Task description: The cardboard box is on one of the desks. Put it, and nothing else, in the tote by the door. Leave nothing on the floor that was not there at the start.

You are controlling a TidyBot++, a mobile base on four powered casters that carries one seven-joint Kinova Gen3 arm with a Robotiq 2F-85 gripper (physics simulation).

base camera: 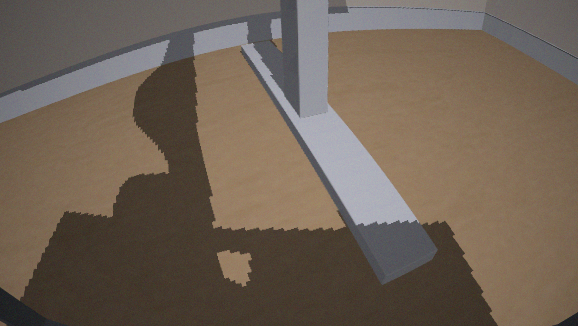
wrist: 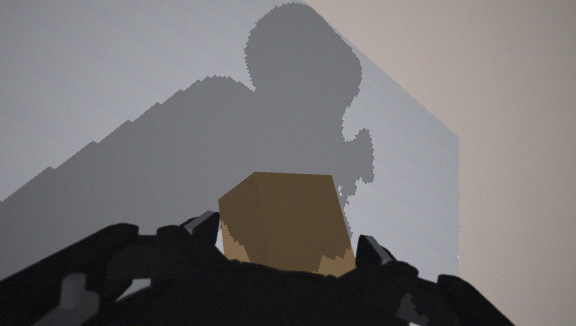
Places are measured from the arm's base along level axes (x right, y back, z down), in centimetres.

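Pixels of known places: gripper, fingertip midpoint: (wrist: 286, 238).
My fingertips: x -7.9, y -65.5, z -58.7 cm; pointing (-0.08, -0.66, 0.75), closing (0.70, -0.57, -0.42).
Ahead of a thing's pixels: the offset from my fingertips to its top centre. "spot": to the spot under its first point. Level surfaces: height alone.
The brown cardboard box @(dx +1.0, dy +0.4, dz -2.5 cm) (wrist: 290, 220) sits on the pale grey desk top @(dz +3.3 cm) (wrist: 100, 60) in the wrist view, at lower centre, mostly in shadow. My gripper (wrist: 286, 238) is open, with one black fingertip to the left of the box and the other to its right. The box shows between the fingertips; its near part is hidden behind the gripper body. Whether the fingers touch it cannot be told. The box does not show in the base camera view, and the tote shows in neither view.
In the base camera view a white desk leg @(spot: dx +9.7, dy +8.1, dz +86.2 cm) (base camera: 314, 65) rises from a long foot @(spot: dx +15.8, dy +21.3, dz +95.8 cm) (base camera: 360, 170) on the wooden floor @(dz +98.3 cm) (base camera: 450, 125). A white baseboard (base camera: 410, 19) runs along the wall behind. The desk top's edge lies right of the box in the wrist view.
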